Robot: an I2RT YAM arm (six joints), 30 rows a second.
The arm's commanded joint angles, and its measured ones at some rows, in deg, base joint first. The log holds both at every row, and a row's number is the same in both.
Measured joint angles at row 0:
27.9 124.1 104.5 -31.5 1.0 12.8
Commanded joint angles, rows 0 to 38:
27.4 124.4 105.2 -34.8 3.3 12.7
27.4 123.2 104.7 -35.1 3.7 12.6
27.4 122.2 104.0 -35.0 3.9 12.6
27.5 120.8 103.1 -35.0 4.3 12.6
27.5 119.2 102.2 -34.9 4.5 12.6
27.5 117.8 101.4 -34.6 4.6 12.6
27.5 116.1 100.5 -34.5 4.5 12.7
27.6 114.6 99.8 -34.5 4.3 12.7
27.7 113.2 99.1 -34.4 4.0 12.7
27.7 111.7 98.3 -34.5 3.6 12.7
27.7 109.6 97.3 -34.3 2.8 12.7
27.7 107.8 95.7 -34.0 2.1 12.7
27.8 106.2 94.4 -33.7 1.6 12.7
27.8 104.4 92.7 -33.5 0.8 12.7
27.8 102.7 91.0 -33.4 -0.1 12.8
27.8 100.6 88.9 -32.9 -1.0 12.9
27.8 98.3 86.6 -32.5 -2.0 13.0
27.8 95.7 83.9 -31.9 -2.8 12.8
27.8 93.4 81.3 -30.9 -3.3 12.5
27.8 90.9 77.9 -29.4 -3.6 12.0
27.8 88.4 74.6 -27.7 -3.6 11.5
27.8 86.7 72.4 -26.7 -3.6 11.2
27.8 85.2 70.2 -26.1 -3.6 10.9
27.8 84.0 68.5 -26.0 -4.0 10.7
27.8 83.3 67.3 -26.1 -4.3 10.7
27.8 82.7 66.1 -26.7 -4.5 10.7
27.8 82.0 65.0 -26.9 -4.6 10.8
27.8 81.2 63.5 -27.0 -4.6 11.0
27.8 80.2 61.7 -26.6 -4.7 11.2
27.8 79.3 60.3 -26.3 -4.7 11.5
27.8 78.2 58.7 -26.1 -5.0 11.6
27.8 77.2 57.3 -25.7 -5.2 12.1
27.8 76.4 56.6 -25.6 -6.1 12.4
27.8 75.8 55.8 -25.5 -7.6 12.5
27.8 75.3 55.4 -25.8 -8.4 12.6
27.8 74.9 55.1 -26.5 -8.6 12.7
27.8 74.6 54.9 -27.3 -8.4 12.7
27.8 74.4 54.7 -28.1 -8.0 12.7
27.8 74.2 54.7 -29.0 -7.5 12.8
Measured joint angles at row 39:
27.8 75.5 55.2 -27.8 -6.1 12.2
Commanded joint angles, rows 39 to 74:
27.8 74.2 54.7 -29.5 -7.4 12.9
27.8 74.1 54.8 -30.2 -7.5 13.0
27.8 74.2 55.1 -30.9 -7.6 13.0
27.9 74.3 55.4 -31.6 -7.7 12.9
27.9 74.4 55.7 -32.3 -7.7 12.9
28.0 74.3 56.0 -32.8 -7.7 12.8
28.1 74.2 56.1 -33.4 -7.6 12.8
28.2 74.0 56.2 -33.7 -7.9 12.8
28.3 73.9 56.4 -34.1 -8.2 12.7
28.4 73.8 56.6 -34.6 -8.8 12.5
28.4 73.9 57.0 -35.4 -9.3 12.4
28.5 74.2 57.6 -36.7 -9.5 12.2
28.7 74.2 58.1 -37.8 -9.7 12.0
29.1 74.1 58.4 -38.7 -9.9 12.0
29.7 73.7 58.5 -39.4 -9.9 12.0
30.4 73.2 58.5 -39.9 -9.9 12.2
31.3 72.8 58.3 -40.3 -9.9 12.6
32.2 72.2 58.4 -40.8 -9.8 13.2
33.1 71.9 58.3 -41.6 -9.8 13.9
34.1 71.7 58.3 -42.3 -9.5 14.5
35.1 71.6 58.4 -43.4 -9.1 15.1
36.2 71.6 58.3 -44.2 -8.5 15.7
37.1 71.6 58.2 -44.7 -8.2 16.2
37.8 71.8 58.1 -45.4 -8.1 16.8
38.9 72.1 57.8 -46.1 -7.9 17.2
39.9 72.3 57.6 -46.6 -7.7 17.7
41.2 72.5 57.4 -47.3 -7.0 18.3
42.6 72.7 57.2 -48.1 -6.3 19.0
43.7 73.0 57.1 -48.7 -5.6 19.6
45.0 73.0 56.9 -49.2 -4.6 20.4
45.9 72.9 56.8 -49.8 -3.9 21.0
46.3 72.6 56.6 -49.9 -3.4 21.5
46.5 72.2 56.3 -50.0 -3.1 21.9
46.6 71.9 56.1 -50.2 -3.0 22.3
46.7 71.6 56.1 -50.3 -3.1 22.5
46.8 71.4 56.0 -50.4 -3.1 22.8
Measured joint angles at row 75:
46.6 72.5 56.8 -47.9 -5.6 20.5
